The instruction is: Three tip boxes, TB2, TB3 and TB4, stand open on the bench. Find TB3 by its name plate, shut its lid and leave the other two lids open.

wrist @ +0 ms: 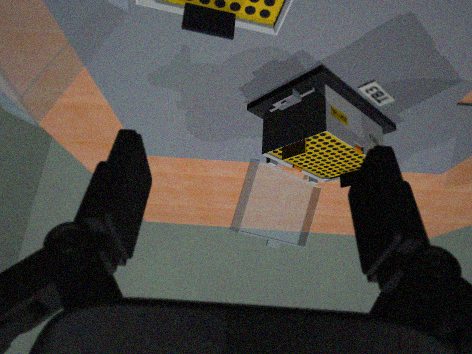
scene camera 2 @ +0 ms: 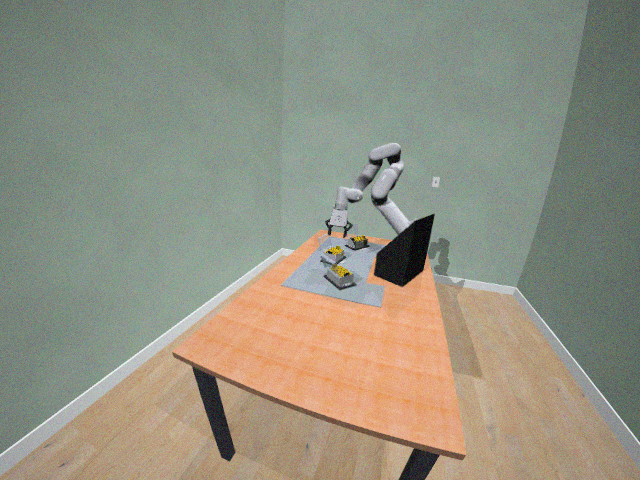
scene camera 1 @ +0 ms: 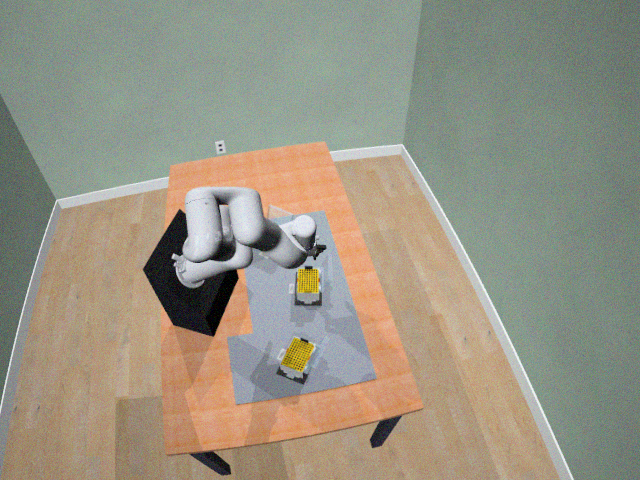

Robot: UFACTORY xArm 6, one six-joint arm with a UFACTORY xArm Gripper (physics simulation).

Labels:
One and the same spot on a grey mat: (scene camera 1: 275, 318) is (scene camera 2: 360, 257).

